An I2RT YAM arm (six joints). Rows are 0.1 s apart.
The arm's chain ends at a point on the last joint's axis. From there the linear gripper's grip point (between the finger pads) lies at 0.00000 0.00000 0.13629 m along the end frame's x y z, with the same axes.
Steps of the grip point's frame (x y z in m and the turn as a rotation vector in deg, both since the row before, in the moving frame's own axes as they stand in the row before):
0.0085 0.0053 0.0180 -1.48 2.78 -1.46
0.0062 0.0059 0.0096 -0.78 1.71 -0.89
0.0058 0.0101 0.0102 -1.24 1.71 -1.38
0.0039 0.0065 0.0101 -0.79 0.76 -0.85
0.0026 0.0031 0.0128 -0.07 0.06 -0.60
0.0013 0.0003 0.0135 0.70 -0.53 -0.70
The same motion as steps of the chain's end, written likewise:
0.0018 0.0019 0.0182 -1.48 2.78 -1.46
0.0021 0.0041 0.0097 -0.78 1.71 -0.89
0.0017 0.0072 0.0103 -1.24 1.71 -1.38
0.0021 0.0046 0.0101 -0.79 0.76 -0.85
0.0025 0.0029 0.0128 -0.07 0.06 -0.60
0.0026 0.0020 0.0135 0.70 -0.53 -0.70

